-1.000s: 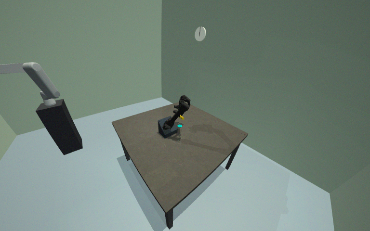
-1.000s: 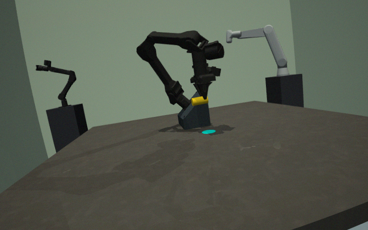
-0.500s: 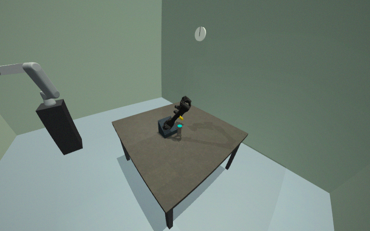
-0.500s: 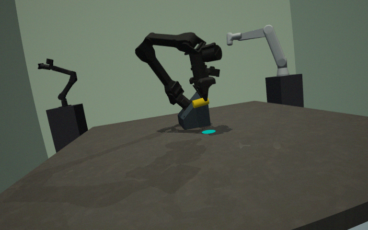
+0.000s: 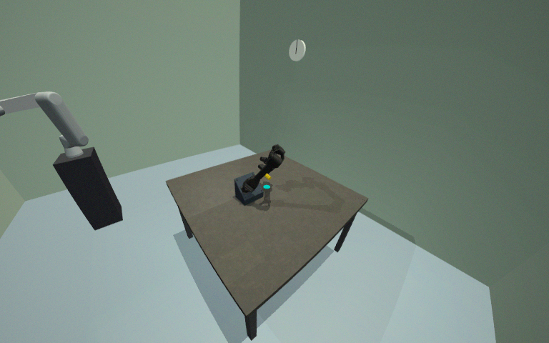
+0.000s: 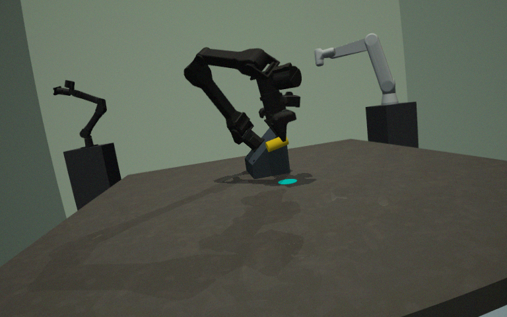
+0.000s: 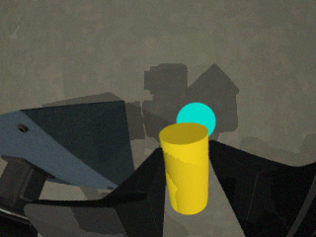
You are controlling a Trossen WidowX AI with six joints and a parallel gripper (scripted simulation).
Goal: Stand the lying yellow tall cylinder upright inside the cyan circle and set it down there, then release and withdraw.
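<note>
Right now the cyan circle is 13 cm below my gripper tip and 1 cm ahead of it. Also, from my gripper tip: yellow tall cylinder (2 cm to the right, 1 cm below).
</note>
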